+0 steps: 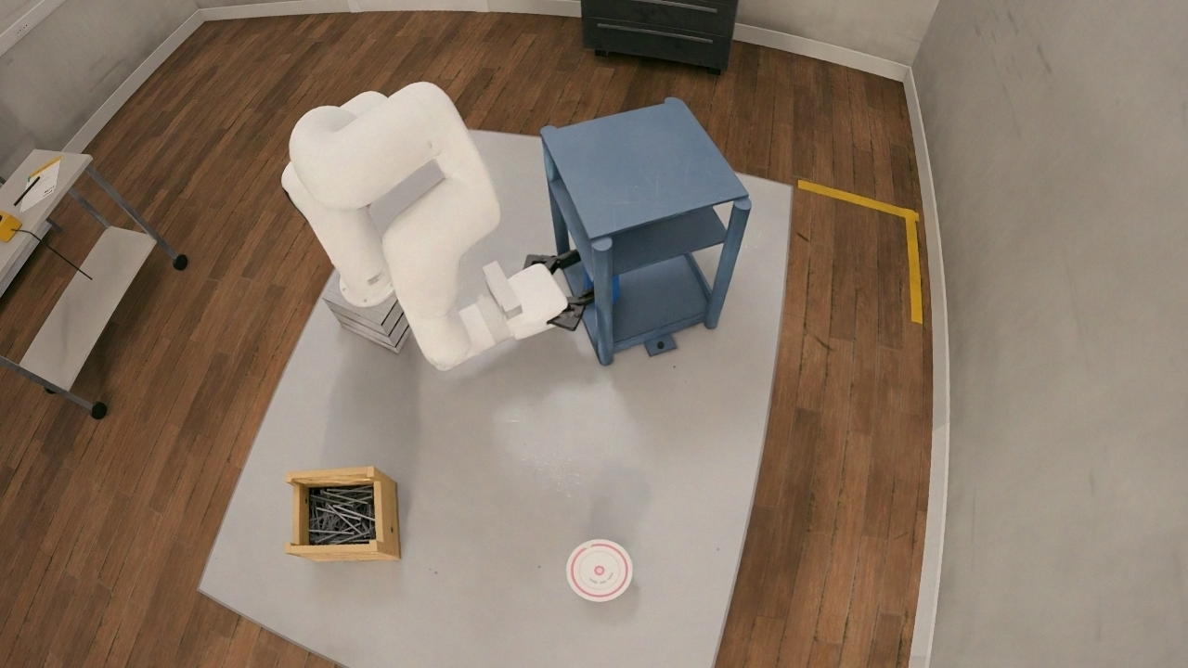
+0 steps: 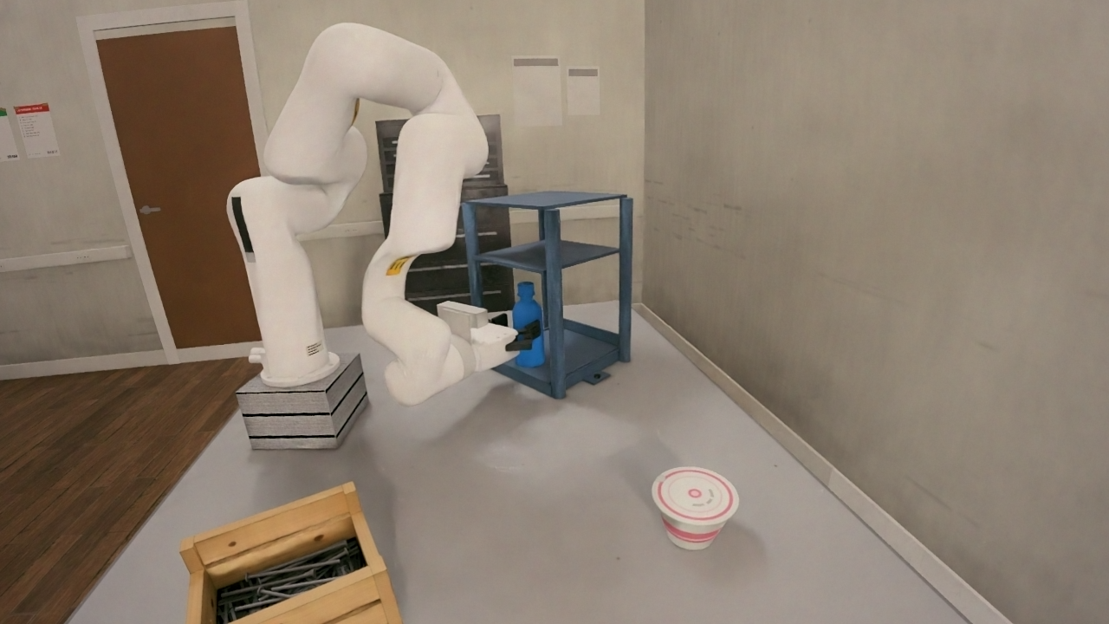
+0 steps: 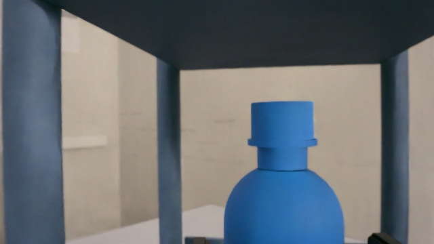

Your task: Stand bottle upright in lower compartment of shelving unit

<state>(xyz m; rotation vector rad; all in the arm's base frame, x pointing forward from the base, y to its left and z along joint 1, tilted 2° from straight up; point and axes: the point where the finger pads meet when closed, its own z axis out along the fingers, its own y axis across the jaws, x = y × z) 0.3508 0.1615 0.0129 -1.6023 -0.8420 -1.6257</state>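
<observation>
Right now the blue bottle is 30 mm to the left of my hand, 20 mm ahead of it and 20 mm above it. Round my hand: blue shelving unit: 70 mm to the left, 60 mm ahead, 60 mm above.
</observation>
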